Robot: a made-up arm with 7 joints. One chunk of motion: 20 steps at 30 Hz.
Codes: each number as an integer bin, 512 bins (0 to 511) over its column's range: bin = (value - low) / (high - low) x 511, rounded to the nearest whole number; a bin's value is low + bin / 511 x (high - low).
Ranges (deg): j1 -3.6..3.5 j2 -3..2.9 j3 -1.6..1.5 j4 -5.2..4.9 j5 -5.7..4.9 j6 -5.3..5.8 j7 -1.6..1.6
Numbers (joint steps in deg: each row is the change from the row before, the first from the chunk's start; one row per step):
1: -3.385 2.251 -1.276 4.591 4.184 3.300 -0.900
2: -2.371 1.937 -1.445 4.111 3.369 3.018 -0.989
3: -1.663 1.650 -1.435 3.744 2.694 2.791 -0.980
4: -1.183 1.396 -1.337 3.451 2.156 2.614 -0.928
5: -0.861 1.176 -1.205 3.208 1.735 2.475 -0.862
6: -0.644 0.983 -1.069 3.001 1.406 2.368 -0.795
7: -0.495 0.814 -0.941 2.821 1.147 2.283 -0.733
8: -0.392 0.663 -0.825 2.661 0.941 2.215 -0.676
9: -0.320 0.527 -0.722 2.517 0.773 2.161 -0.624
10: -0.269 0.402 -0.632 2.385 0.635 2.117 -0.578
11: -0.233 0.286 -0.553 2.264 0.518 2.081 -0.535
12: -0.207 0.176 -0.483 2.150 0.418 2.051 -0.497
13: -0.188 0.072 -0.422 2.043 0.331 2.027 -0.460
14: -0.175 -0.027 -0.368 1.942 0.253 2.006 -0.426
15: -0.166 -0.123 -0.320 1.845 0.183 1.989 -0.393
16: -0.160 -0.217 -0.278 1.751 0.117 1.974 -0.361
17: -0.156 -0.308 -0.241 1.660 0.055 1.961 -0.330
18: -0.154 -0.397 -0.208 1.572 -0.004 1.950 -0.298
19: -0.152 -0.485 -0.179 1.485 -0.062 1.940 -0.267
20: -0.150 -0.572 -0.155 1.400 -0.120 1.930 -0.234
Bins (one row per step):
1: 15 455 53 495 476 396 112
2: 88 428 26 471 437 383 98
3: 139 403 27 453 405 372 99
4: 174 381 43 438 379 364 107
5: 197 362 65 425 358 358 118
6: 213 345 88 415 343 353 129
7: 223 330 109 406 330 349 138
8: 231 317 128 398 320 346 148
9: 236 305 145 390 312 343 156
10: 240 295 160 384 305 341 163
11: 242 285 173 378 300 340 170
12: 244 275 184 372 295 338 176
13: 246 266 194 366 291 337 182
14: 247 257 203 361 287 336 187
15: 247 249 211 356 284 336 193
16: 248 241 218 352 280 335 198
17: 248 233 224 347 277 334 203
18: 248 225 229 343 275 334 208
19: 248 218 234 338 272 333 213
20: 248 210 238 334 269 333 218

